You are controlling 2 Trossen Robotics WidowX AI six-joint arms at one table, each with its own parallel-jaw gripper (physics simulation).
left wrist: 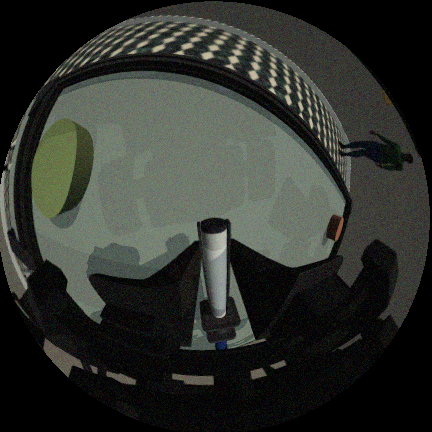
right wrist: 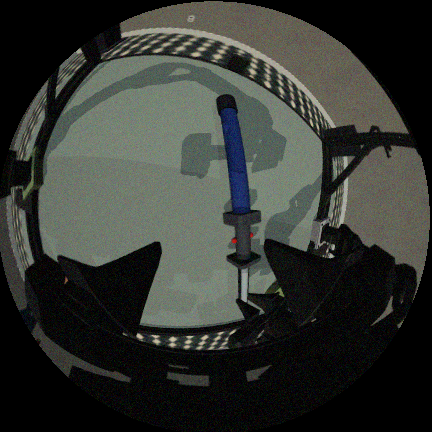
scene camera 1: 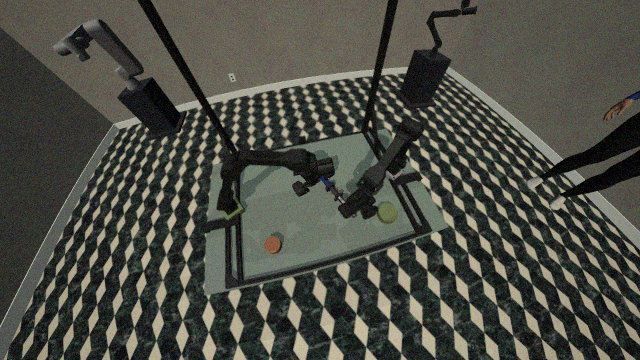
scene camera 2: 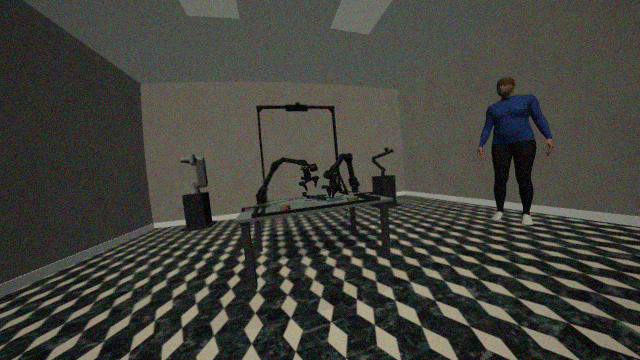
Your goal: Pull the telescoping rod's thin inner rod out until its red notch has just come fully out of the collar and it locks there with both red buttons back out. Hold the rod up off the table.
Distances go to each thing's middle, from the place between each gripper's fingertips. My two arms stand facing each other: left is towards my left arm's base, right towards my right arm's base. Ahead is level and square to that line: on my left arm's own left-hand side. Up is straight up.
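Telescoping rod (right wrist: 241, 217): 9 cm below my right hand, 7 cm to the left, 3 cm behind. Thin pale inner rod (left wrist: 215, 232): 8 cm below my right hand, 7 cm to the left, 2 cm behind.
Telescoping rod: 7 cm to the right of my left hand, 19 cm behind. Thin pale inner rod: my left gripper 6 cm to the left of it, 17 cm past it.
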